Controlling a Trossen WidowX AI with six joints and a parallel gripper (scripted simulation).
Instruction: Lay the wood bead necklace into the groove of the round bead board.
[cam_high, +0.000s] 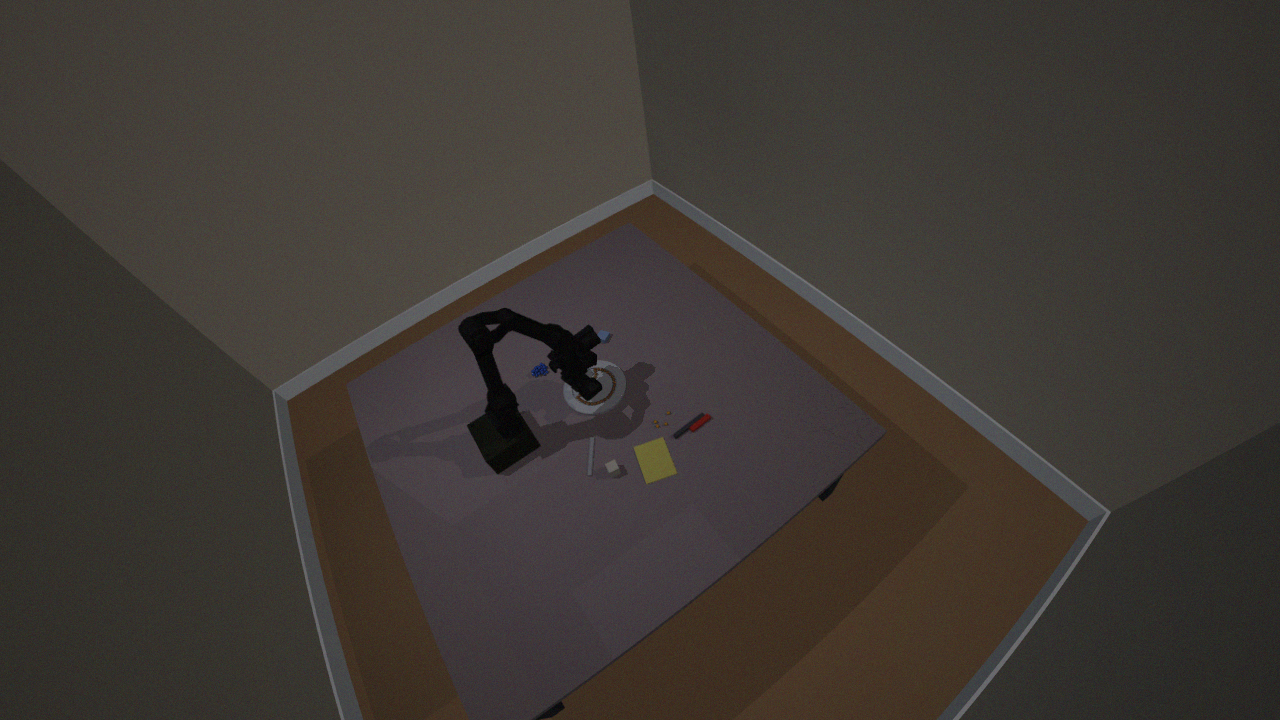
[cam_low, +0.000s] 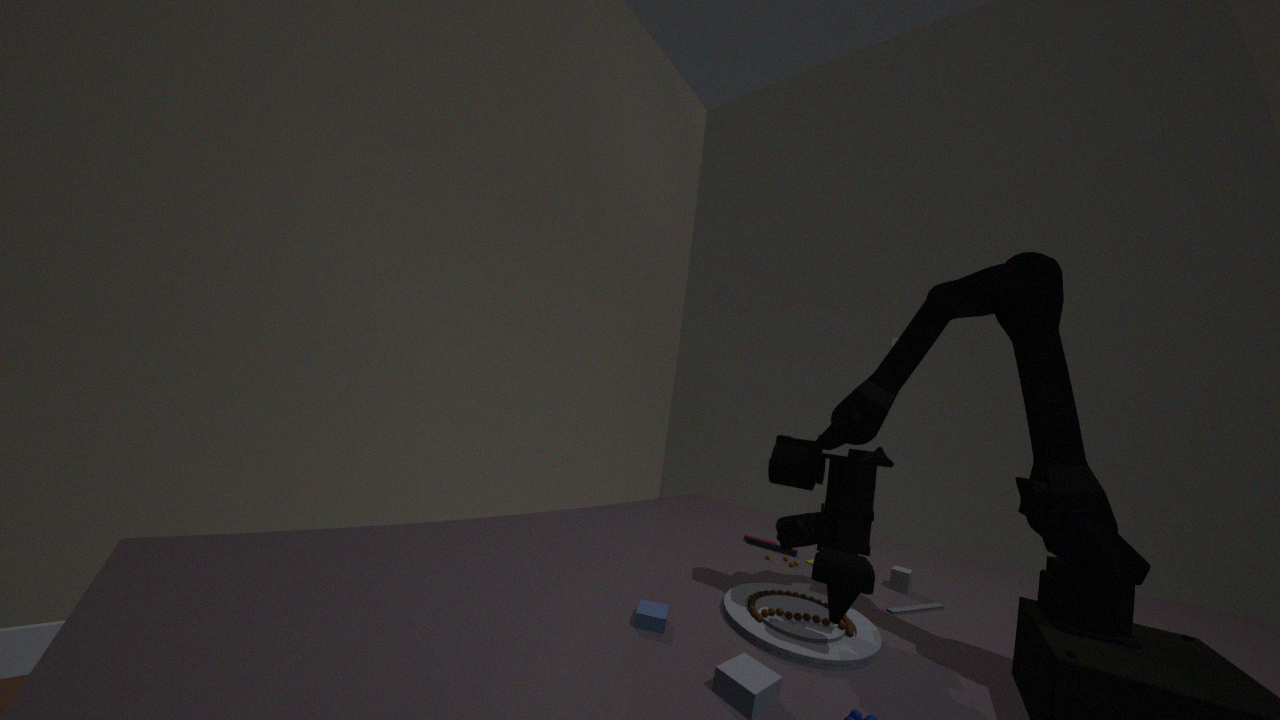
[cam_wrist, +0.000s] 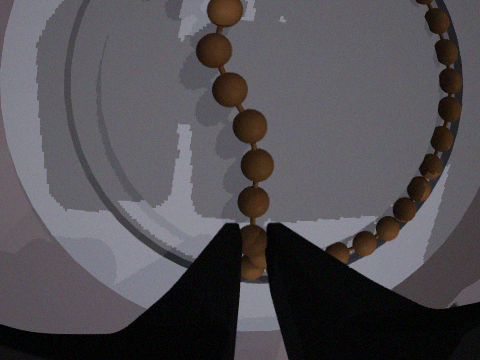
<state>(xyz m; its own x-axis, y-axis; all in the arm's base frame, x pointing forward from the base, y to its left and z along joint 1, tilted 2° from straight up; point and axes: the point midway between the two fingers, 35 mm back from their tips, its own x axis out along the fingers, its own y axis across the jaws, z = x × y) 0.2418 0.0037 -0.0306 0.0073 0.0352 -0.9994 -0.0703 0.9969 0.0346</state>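
The round bead board is 4 cm ahead of my gripper tip, 1 cm to the right of it and 1 cm below it. The rest, counted from my gripper tip: grey block: 6 cm ahead, 18 cm to the left, 1 cm below; then blue block: 19 cm ahead, 13 cm to the left, 1 cm below; then thin stick: 11 cm behind, 19 cm to the right, 2 cm below.
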